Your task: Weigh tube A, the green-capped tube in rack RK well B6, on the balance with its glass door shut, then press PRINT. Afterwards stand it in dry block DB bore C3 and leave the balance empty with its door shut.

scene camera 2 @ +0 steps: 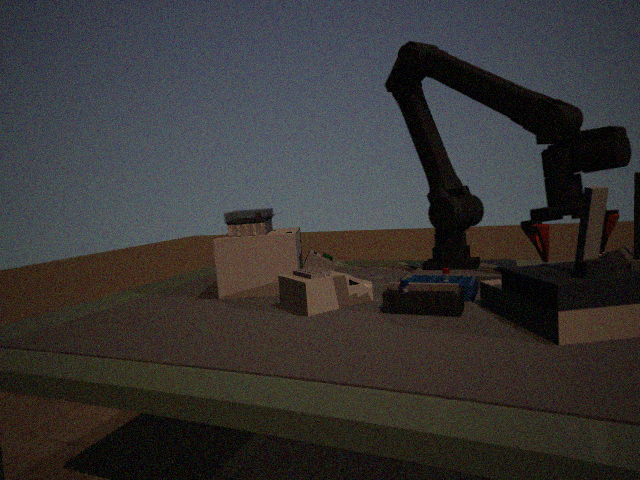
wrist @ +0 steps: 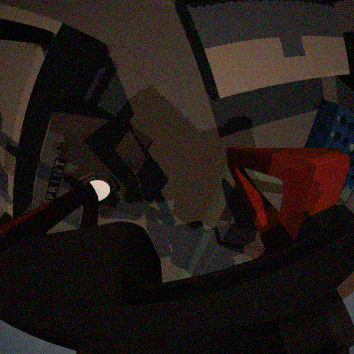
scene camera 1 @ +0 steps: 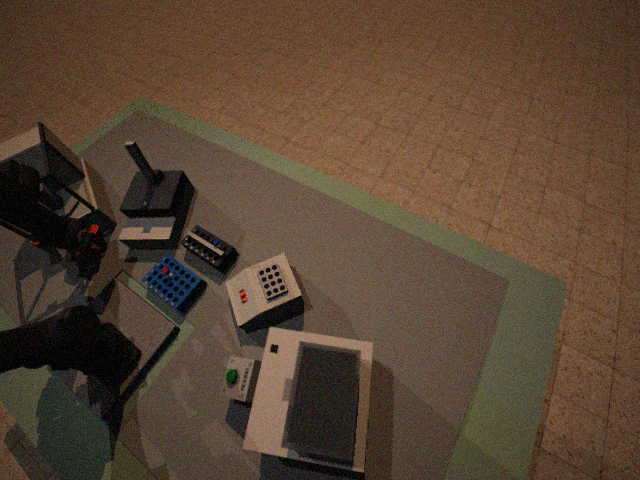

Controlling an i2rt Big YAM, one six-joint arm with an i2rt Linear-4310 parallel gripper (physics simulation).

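Places are measured from the arm's base along level axes (x back, y up, z left), in centimetres.
Pixels of known places: gripper, fingertip midpoint: (scene camera 2: 572, 258) (wrist: 158, 173) (scene camera 1: 88, 247); arm's base, link origin: (scene camera 2: 452, 266) (scene camera 1: 111, 353).
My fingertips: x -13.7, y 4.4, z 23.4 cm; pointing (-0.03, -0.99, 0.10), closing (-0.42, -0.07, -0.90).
For each thing: its top centre in the pictures, then the offset to it from my fingertips. "*": a spot on its surface instead.
- balance, surface spot: (scene camera 1: 85, 178) * dy +1.2, dx -12.9, dz +20.5 cm
- bright white disc, top centre: (wrist: 89, 193) dy +0.7, dx +2.2, dz +4.5 cm
- PRINT lettering, surface spot: (wrist: 56, 170) * dy +1.5, dx +0.4, dz +6.6 cm
- blue rack, top centre: (wrist: 351, 155) (scene camera 2: 441, 279) (scene camera 1: 171, 279) dy -3.3, dx -5.9, dz -22.6 cm
- red-capped tube, top centre: (scene camera 2: 445, 268) (scene camera 1: 165, 270) dy -0.8, dx -6.7, dz -21.6 cm
- white dry block, top centre: (scene camera 2: 324, 268) (scene camera 1: 259, 285) dy +0.7, dx -15.9, dz -43.4 cm
- black device with an upright post, surface spot: (scene camera 2: 594, 222) (scene camera 1: 141, 157) * dy +9.0, dx -24.4, dz +0.5 cm
- black rack, top centre: (scene camera 2: 422, 283) (scene camera 1: 204, 242) dy -1.5, dx -17.3, dz -23.8 cm
- large white machine, top centre: (scene camera 1: 278, 388) (scene camera 2: 276, 208) dy +12.7, dx -3.7, dz -60.5 cm
- small box with a green button, top centre: (scene camera 1: 230, 376) dy +1.2, dx +0.9, dz -50.3 cm
My gripper (scene camera 1: 64, 241) (scene camera 2: 573, 256) (wrist: 158, 173) is open and empty, beside the balance (scene camera 1: 85, 178). In the wrist view its left fingertip is over or against a bright white disc (wrist: 101, 190) beside the PRINT lettering (wrist: 56, 170); contact is unclear. The balance's door state and pan are too dark to tell. The blue rack (scene camera 1: 180, 283) (scene camera 2: 467, 284) (wrist: 324, 122) holds a red-capped tube (scene camera 1: 165, 270) (scene camera 2: 446, 270). Tube A's green cap does not show. The white dry block (scene camera 1: 251, 273) (scene camera 2: 320, 294) has a grid of dark bores and a red display.
A black device with an upright post (scene camera 1: 139, 160) (scene camera 2: 594, 222) stands near the gripper. A black rack (scene camera 1: 222, 260) (scene camera 2: 423, 302) holds a blue-capped item. A large white machine (scene camera 1: 276, 392) (scene camera 2: 255, 268) and a small box with a green button (scene camera 1: 232, 377) stand beyond the dry block.
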